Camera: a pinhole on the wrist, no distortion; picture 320 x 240 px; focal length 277.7 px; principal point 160.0 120.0 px. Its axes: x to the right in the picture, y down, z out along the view. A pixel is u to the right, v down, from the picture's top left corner.
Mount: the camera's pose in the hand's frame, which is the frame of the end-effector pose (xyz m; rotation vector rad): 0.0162 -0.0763 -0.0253 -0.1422 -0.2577 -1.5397
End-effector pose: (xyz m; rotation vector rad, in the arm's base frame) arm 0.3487 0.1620 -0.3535 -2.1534 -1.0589 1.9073
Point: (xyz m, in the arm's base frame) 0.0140 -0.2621 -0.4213
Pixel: 86.5 53.4
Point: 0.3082 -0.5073 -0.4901
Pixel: outside the picture
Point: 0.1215 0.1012 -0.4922
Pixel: 146.1 209.7
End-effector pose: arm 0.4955 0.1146 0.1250 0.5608 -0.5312 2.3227
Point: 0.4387 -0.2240 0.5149
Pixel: 96.5 167.4
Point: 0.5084 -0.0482 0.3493
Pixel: 115.7 148.6
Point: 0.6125 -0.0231 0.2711
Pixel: 165.6 43.3
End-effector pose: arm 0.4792 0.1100 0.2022 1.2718 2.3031 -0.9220
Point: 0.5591 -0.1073 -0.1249
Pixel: 115.1 139.4
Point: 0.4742 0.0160 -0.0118
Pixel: 108.1 197.4
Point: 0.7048 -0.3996 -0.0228
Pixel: outside the picture
